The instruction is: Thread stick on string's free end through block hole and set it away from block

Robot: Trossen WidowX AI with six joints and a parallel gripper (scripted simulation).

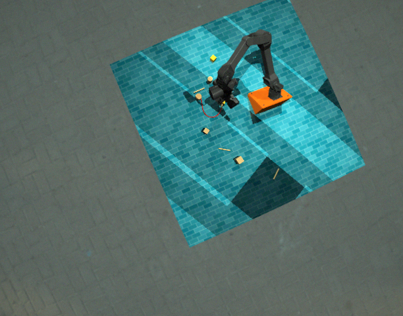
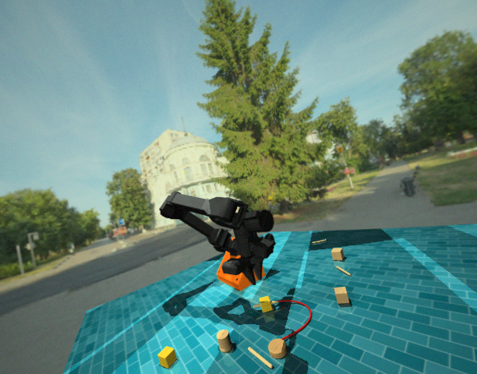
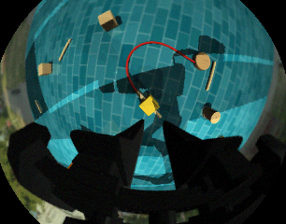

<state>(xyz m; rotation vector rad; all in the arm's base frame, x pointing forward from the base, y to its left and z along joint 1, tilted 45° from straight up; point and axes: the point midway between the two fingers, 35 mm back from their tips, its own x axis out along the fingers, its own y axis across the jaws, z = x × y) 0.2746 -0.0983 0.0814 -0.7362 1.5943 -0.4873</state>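
Now: the yellow cube 1 cm to the left of my gripper tip and 7 cm below it. Also, from my gripper tip: wooden cylinder: 2 cm ahead, 15 cm to the right, 7 cm below; then stick: 10 cm ahead, 12 cm to the right, 8 cm below; then round wooden button: 13 cm ahead, 8 cm to the right, 8 cm below.
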